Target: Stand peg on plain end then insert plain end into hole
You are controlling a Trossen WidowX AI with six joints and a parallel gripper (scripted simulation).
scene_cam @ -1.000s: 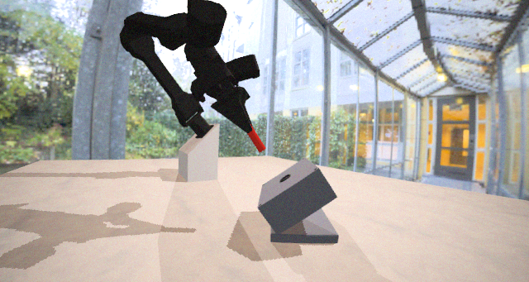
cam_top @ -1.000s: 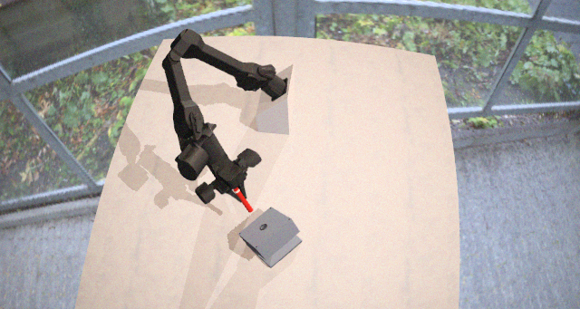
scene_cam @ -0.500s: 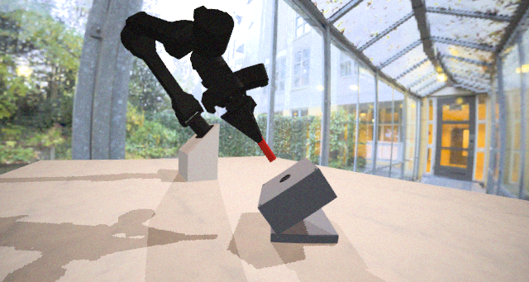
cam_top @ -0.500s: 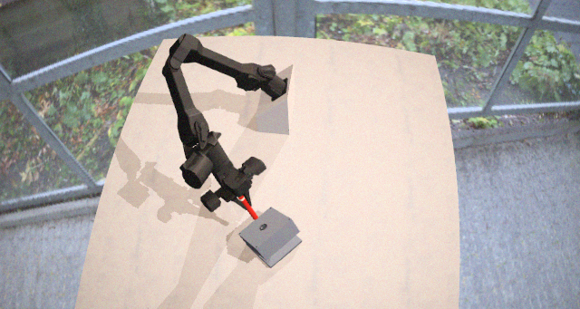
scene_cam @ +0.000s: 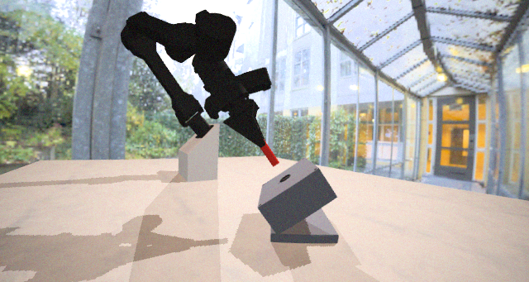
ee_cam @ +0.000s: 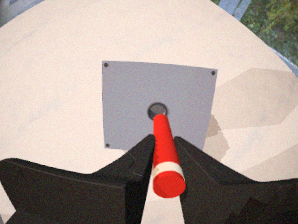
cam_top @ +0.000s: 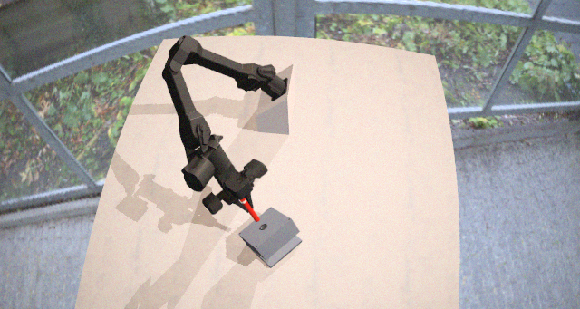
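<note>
Right now the grey sloped panel is 80 mm below my gripper tip, 40 mm to the left of it and 40 mm ahead of it. The rest, counted from my gripper tip: flat grey base plate 140 mm below, 60 mm to the left, 50 mm ahead; then red peg 10 mm to the right, 10 mm behind, 10 mm above.
</note>
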